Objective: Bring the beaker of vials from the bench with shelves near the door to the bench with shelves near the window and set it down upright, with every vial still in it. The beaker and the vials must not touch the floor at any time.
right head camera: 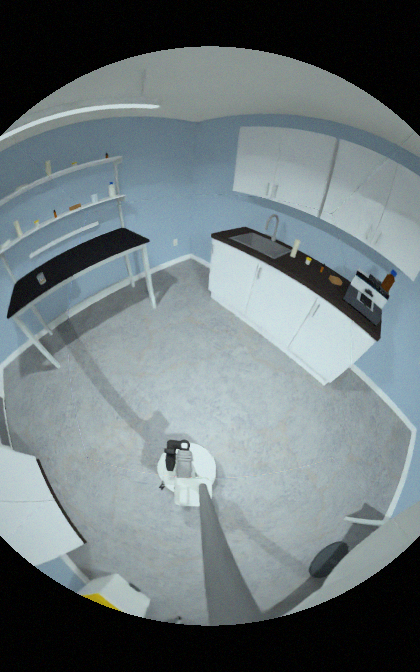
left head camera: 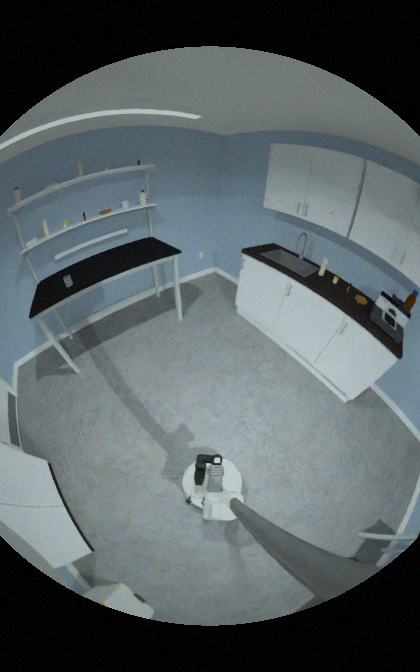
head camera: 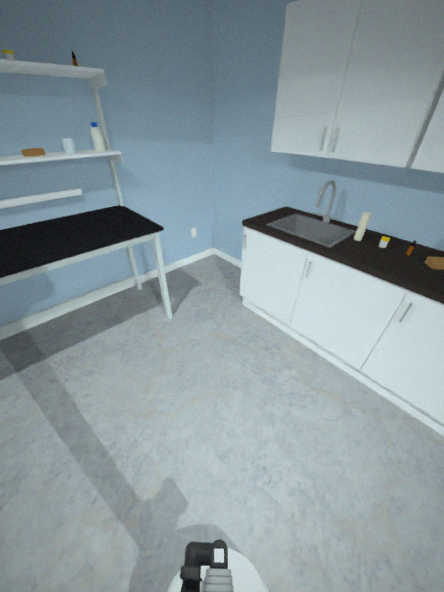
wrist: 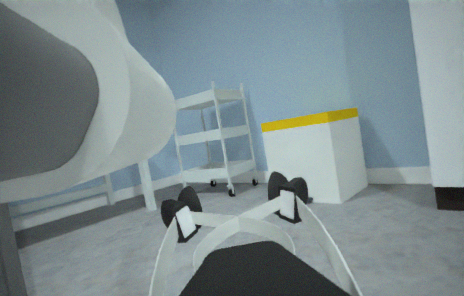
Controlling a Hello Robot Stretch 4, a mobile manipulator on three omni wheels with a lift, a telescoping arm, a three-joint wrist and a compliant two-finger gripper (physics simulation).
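A small clear beaker [left head camera: 68,280] [right head camera: 41,278] stands upright near the left end of the black-topped bench with shelves [head camera: 60,240] [left head camera: 120,261] [right head camera: 95,256]. The vials in it are too small to tell apart or count. In the head camera view the beaker does not show. My gripper [wrist: 233,196] is open and empty in the wrist view, its two dark fingertips wide apart above open floor. It is far from the beaker, and the arm is drawn in over the base. A second bench with shelves cannot be made out.
A sink counter [head camera: 320,280] [left head camera: 272,295] [right head camera: 245,280] stands along the right wall. Bottles and cups stand on the bench's shelves. In the wrist view a white cart [wrist: 218,135] stands beside a white bin [wrist: 305,160] with a yellow top. A white cabinet [left head camera: 30,490] [right head camera: 25,485] is at the left.
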